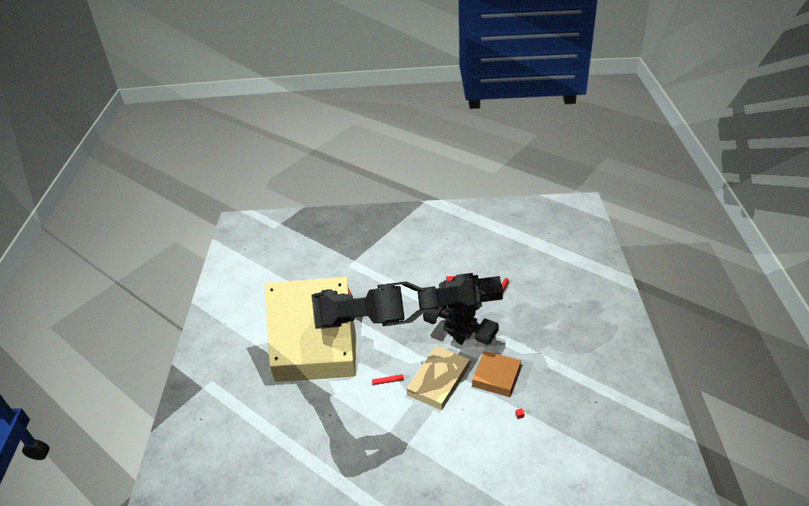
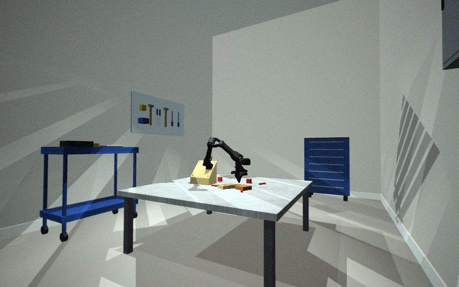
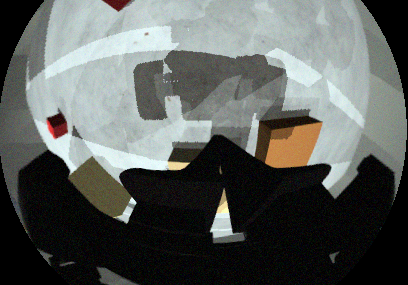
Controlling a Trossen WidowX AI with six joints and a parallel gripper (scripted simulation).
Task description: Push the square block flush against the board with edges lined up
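My gripper tip is 7 cm past the board, 9 cm to the left of it and 2 cm above it. Also, from my gripper tip: small red bit 12 cm ahead, 21 cm to the right, 3 cm below; then square block 8 cm ahead, 9 cm to the right, 2 cm below.
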